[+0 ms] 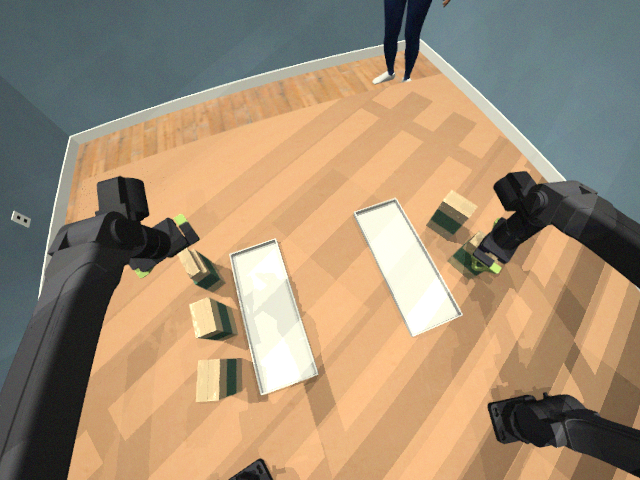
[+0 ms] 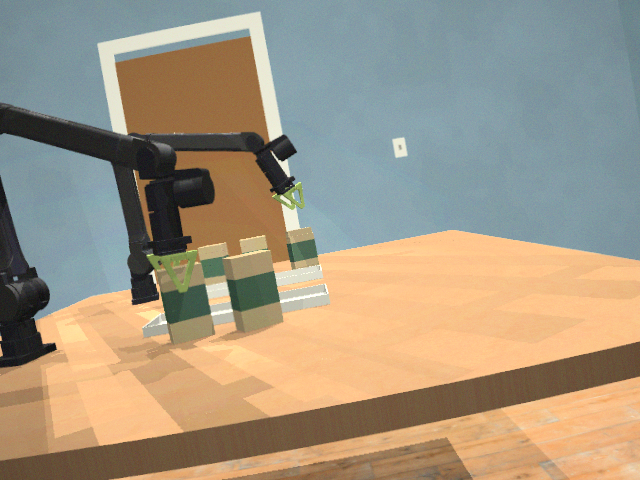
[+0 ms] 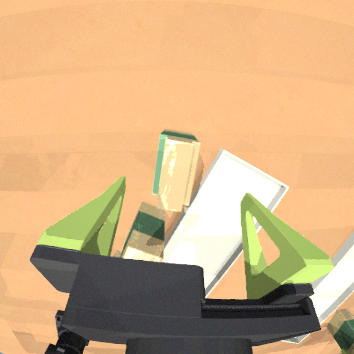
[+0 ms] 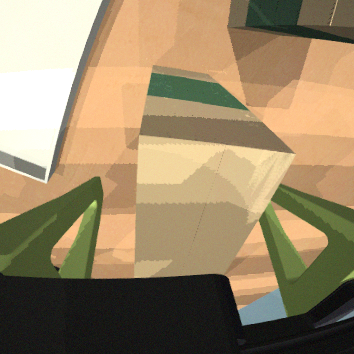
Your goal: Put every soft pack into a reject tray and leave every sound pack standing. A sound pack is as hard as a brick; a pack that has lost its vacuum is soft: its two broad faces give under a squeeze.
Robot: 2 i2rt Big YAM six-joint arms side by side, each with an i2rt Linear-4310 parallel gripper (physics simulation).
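Frame: origin at the left arm's base, x ahead, y left, z up, level; centimetres.
Where they show: left gripper, fingertip midpoint: (image 1: 173,247) (image 2: 298,208) (image 3: 185,189); right gripper, fingertip midpoint: (image 1: 482,255) (image 2: 177,290) (image 3: 353,345) (image 4: 180,184); left arm's base, link origin: (image 2: 146,300); right arm's base, link origin: (image 1: 514,417) (image 2: 25,358).
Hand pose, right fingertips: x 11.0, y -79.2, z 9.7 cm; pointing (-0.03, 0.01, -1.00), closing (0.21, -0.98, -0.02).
Note:
Things, the pixels of their top centre, and the offset from my right fingertips.
- upper pack, top centre: (image 3: 175,177) (image 1: 188,262) (image 2: 298,229) dx +40.7, dy +64.2, dz +4.4 cm
- middle pack, top centre: (image 1: 207,315) (image 2: 252,238) dx +25.7, dy +65.2, dz +4.4 cm
- lower pack, top centre: (image 1: 208,380) (image 2: 211,245) dx +13.1, dy +70.7, dz +4.4 cm
- right pack, top centre: (image 2: 246,254) (image 1: 460,203) dx +13.9, dy -3.5, dz +4.4 cm
- empty white left tray, top centre: (image 3: 202,252) (image 1: 268,308) (image 2: 255,279) dx +22.4, dy +53.9, dz -7.5 cm
- empty white right tray, top centre: (image 2: 238,304) (image 1: 404,259) (image 3: 327,297) dx +12.4, dy +14.1, dz -7.5 cm
Five tan packs with green bands stand upright. At the left, the upper pack (image 1: 202,269) (image 2: 302,249) (image 3: 177,172) has a stepped top; the middle pack (image 1: 210,319) (image 2: 253,242) and lower pack (image 1: 217,379) (image 2: 212,262) stand below it. My left gripper (image 1: 161,245) (image 2: 298,205) (image 3: 185,189) is open, above and apart from the upper pack. At the right, my open right gripper (image 2: 178,276) (image 4: 180,184) straddles the top of the near pack (image 1: 467,254) (image 2: 187,307) (image 4: 195,200); gaps show beside it. The other right pack (image 1: 447,219) (image 2: 254,291) (image 4: 274,12) stands beside it.
An empty white left tray (image 1: 279,320) (image 3: 215,220) and an empty white right tray (image 1: 408,268) (image 4: 35,95) lie between the pack groups. A black arm base (image 1: 501,421) stands at the lower right. A person (image 1: 400,36) stands beyond the table.

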